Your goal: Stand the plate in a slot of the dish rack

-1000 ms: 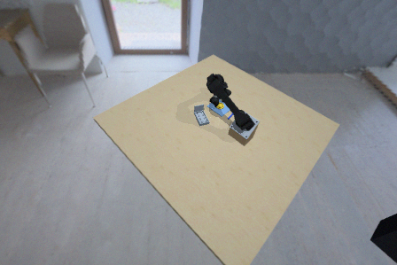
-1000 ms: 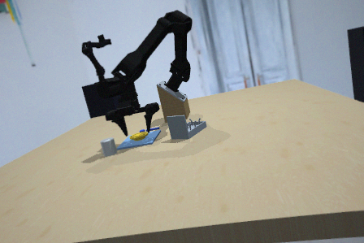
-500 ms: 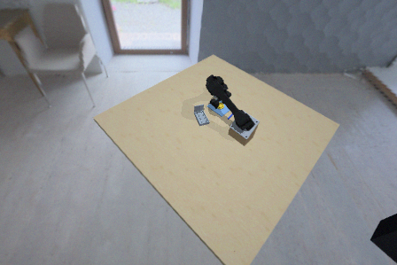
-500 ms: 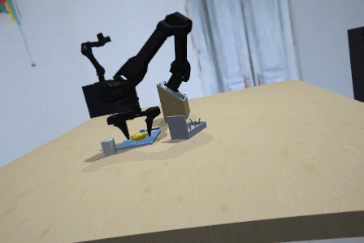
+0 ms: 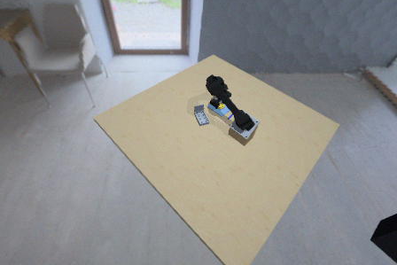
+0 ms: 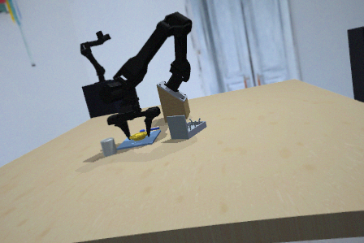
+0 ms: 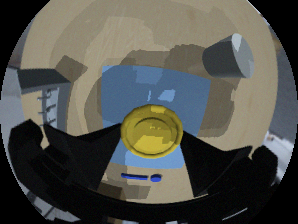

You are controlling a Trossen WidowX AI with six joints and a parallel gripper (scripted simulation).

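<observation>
The grey dish rack is 1 cm behind my gripper tip, 19 cm to the left of it and 1 cm above it. The rest, counted from my gripper tip: blue utensil 12 cm behind, 2 cm to the right, 1 cm below; white cup 11 cm ahead, 6 cm to the right, 2 cm above; yellow plate 1 cm above.
</observation>
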